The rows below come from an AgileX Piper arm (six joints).
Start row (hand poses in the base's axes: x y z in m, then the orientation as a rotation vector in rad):
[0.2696, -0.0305, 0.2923, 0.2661, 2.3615, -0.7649]
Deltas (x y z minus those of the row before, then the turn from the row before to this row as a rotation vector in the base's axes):
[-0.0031, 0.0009, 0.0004, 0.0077, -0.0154, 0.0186]
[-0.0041, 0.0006, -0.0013, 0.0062, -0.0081, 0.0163]
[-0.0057, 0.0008, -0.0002, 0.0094, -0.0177, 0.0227]
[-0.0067, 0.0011, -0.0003, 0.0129, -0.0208, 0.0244]
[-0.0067, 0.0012, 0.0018, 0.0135, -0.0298, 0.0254]
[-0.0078, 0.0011, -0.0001, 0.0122, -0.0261, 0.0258]
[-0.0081, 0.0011, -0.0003, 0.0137, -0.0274, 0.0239]
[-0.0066, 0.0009, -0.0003, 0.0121, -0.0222, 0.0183]
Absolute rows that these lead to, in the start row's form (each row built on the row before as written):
[0.2665, -0.0296, 0.2927, 0.2521, 2.3497, -0.7426]
[0.2624, -0.0290, 0.2914, 0.2379, 2.3440, -0.7253]
[0.2567, -0.0282, 0.2912, 0.2206, 2.3301, -0.6986]
[0.2500, -0.0271, 0.2909, 0.2040, 2.3143, -0.6664]
[0.2433, -0.0259, 0.2927, 0.1892, 2.2897, -0.6311]
[0.2355, -0.0248, 0.2926, 0.1725, 2.2678, -0.5982]
[0.2274, -0.0237, 0.2923, 0.1592, 2.2449, -0.5646]
[0.2208, -0.0228, 0.2920, 0.1502, 2.2264, -0.5371]

